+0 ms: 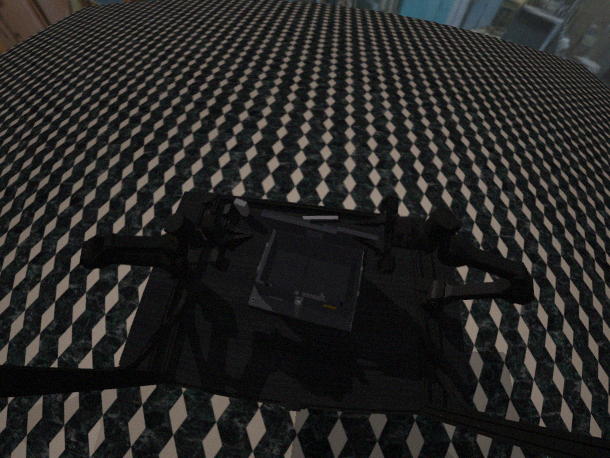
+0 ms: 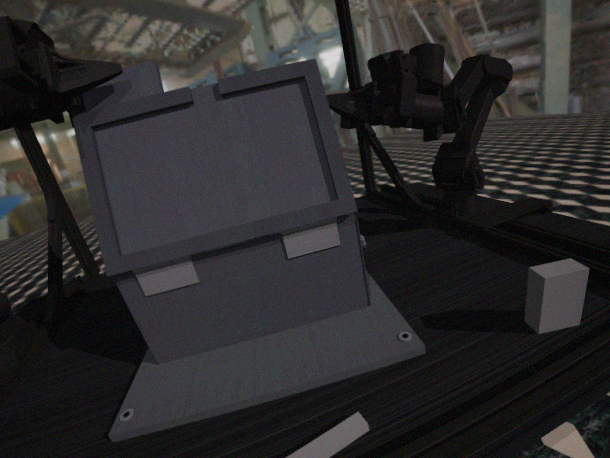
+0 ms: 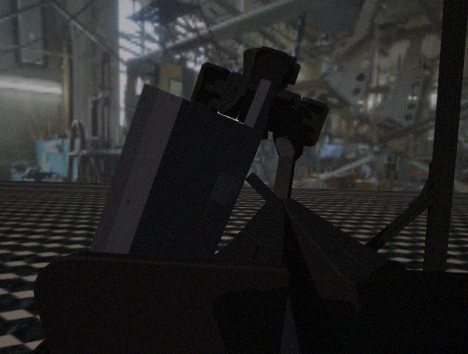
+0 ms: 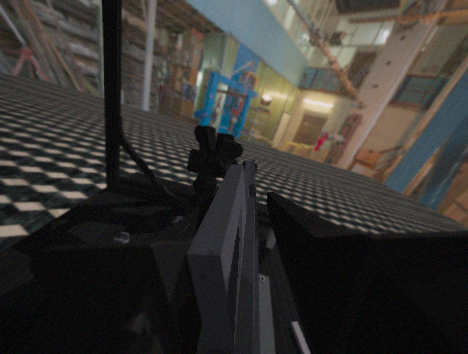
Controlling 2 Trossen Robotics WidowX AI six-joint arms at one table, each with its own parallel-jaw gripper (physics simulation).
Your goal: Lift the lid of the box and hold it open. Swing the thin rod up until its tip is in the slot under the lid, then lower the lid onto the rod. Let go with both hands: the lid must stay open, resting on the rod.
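Frame: origin at the left arm's base, x back, y left, z down, level; metres.
Seen in the pictures: left gripper, fingertip midpoint: (image 1: 253,235) (image 3: 279,210) (image 4: 223,170); right gripper, fingertip midpoint: (image 1: 353,230) (image 2: 127,75) (image 3: 259,96) (image 4: 243,199); left arm's base, origin of the base link: (image 1: 184,273) (image 2: 460,213) (image 4: 200,200); right arm's base, origin of the base link: (image 1: 427,303) (image 2: 3,366).
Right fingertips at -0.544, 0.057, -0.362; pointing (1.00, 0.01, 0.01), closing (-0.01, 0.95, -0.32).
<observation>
Pixels of each thing's top centre, then the offset from my right fingertips to it, as dx, dy, dz. "*": a spot on its surface instead. Level surfaces: height alone.
- white strip, surface spot: (image 2: 335,436) * +0.104, +0.263, +0.372
- mat, its level: dz +0.382
- pale block, middle of its top: (image 2: 558,267) (image 4: 276,228) (image 1: 240,202) +0.392, +0.252, +0.305
The grey box (image 1: 308,273) (image 2: 258,295) stands on its base plate (image 2: 280,373) in the middle of the dark mat. Its lid (image 1: 323,225) (image 2: 212,168) (image 3: 190,175) (image 4: 222,246) stands steeply open. My right gripper (image 1: 389,238) (image 2: 94,86) (image 3: 259,96) (image 4: 243,199) is open, with its fingers on either side of the lid's top edge. My left gripper (image 1: 241,233) (image 2: 339,108) (image 3: 279,210) (image 4: 223,170) is shut and empty, beside the box at the far side of the lid. The scene is very dark. I cannot make out the thin rod for certain.
A black upright post (image 2: 353,91) (image 4: 112,98) stands behind the box near the left arm. A white strip (image 2: 335,436) lies on the mat (image 1: 212,363) in front of the base plate. A pale block (image 2: 529,295) shows at the right edge.
</observation>
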